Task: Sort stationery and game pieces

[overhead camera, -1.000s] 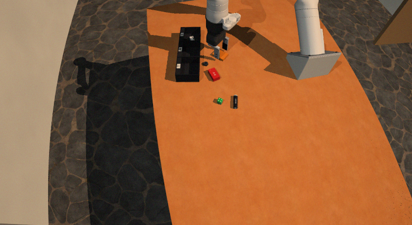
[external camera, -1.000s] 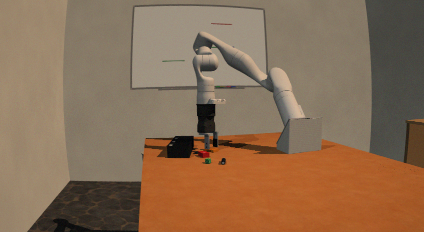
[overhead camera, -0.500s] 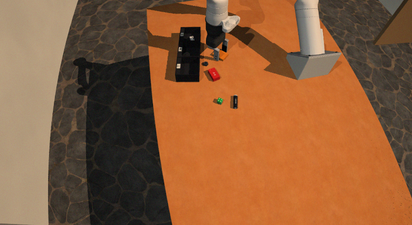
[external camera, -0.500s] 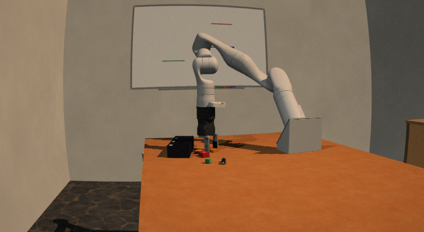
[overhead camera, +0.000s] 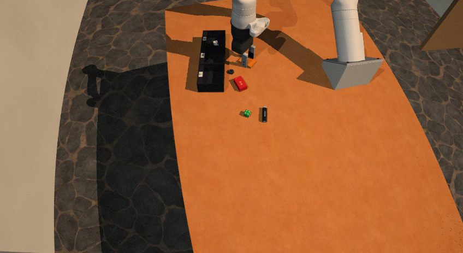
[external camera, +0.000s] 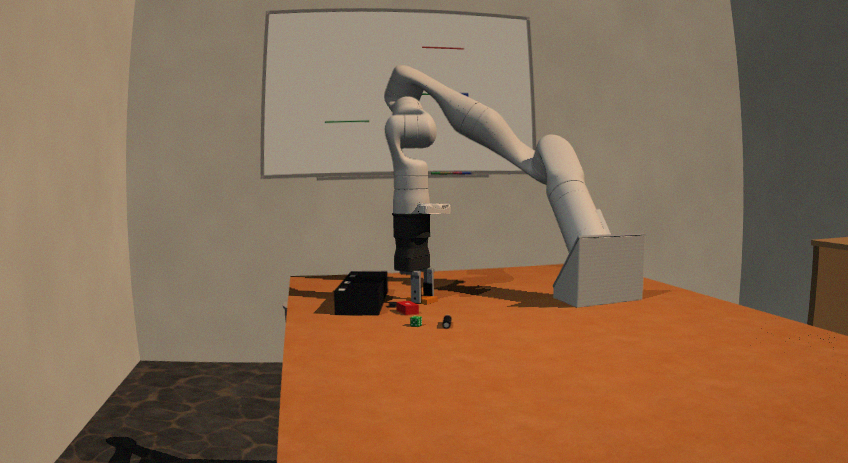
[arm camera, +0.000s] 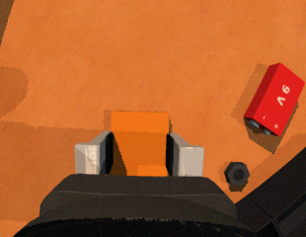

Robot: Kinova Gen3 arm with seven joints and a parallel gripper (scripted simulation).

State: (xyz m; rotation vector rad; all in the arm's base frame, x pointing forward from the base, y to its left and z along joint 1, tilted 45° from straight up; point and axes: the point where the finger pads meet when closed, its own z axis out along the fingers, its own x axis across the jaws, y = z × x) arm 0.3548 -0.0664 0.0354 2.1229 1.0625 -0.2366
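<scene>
Right now the grey-and-white piece is 110 mm ahead of my hand and 90 mm to the right of it. Also, from my hand: orange block: 10 mm below; then black nut: 60 mm ahead, 40 mm to the left, 20 mm below; then red 9V battery: 40 mm ahead, 90 mm to the left, 10 mm below.
</scene>
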